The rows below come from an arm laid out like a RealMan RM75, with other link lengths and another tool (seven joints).
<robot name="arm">
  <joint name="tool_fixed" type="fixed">
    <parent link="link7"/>
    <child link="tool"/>
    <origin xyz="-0.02 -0.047 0.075" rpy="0 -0.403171 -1.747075"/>
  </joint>
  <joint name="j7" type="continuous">
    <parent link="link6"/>
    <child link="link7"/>
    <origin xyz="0 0 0.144" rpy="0 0 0"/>
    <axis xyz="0 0 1"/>
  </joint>
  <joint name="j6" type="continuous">
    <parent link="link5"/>
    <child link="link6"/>
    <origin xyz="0 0 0" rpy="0 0 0"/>
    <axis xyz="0 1 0"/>
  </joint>
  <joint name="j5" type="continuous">
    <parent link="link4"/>
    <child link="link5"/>
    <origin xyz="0 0 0.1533" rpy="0 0 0"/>
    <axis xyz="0 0 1"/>
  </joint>
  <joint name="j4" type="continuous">
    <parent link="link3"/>
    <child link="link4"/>
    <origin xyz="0 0 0" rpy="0 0 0"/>
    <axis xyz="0 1 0"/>
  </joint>
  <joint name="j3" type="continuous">
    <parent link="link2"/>
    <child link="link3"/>
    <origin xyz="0 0 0.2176" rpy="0 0 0"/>
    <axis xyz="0 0 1"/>
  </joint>
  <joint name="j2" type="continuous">
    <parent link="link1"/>
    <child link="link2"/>
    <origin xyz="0 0 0" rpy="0 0 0"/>
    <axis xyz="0 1 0"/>
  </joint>
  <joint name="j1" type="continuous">
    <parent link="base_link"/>
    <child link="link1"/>
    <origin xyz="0 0 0.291" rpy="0 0 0"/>
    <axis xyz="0 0 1"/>
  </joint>
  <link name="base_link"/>
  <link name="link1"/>
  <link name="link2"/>
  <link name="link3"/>
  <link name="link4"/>
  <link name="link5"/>
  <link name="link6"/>
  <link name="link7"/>
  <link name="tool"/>
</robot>
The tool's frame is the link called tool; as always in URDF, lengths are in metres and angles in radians. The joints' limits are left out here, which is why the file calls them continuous.
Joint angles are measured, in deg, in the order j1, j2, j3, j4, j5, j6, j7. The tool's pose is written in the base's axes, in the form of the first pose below.
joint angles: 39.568, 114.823, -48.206, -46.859, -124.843, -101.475, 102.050
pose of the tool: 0.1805 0.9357 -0.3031 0.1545; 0.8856 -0.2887 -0.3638 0.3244; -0.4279 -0.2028 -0.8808 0.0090; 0 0 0 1
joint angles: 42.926, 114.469, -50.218, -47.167, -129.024, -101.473, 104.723
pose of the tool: 0.2057 0.9560 -0.2091 0.1556; 0.8711 -0.2762 -0.4062 0.3270; -0.4460 -0.0986 -0.8896 0.0037; 0 0 0 1
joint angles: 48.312, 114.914, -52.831, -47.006, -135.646, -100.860, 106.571
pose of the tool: 0.2140 0.9752 -0.0567 0.1533; 0.8640 -0.2161 -0.4548 0.3324; -0.4558 0.0484 -0.8888 -0.0055; 0 0 0 1
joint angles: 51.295, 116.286, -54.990, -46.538, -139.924, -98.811, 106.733
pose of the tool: 0.2051 0.9777 0.0460 0.1519; 0.8688 -0.1602 -0.4685 0.3361; -0.4507 0.1360 -0.8823 -0.0162; 0 0 0 1
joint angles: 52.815, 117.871, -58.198, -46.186, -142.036, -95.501, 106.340
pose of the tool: 0.1775 0.9759 0.1270 0.1498; 0.8802 -0.0997 -0.4641 0.3392; -0.4402 0.1942 -0.8766 -0.0285; 0 0 0 1
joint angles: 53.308, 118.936, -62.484, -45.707, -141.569, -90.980, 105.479
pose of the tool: 0.1297 0.9743 0.1842 0.1458; 0.8968 -0.0360 -0.4410 0.3439; -0.4230 0.2224 -0.8784 -0.0398; 0 0 0 1
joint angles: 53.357, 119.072, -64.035, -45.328, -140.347, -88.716, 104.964
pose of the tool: 0.1048 0.9763 0.1896 0.1420; 0.9061 -0.0152 -0.4229 0.3479; -0.4100 0.2161 -0.8861 -0.0431; 0 0 0 1
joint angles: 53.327, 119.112, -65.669, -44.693, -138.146, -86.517, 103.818
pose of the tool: 0.0701 0.9806 0.1830 0.1358; 0.9123 0.0112 -0.4095 0.3504; -0.4036 0.1956 -0.8938 -0.0471; 0 0 0 1
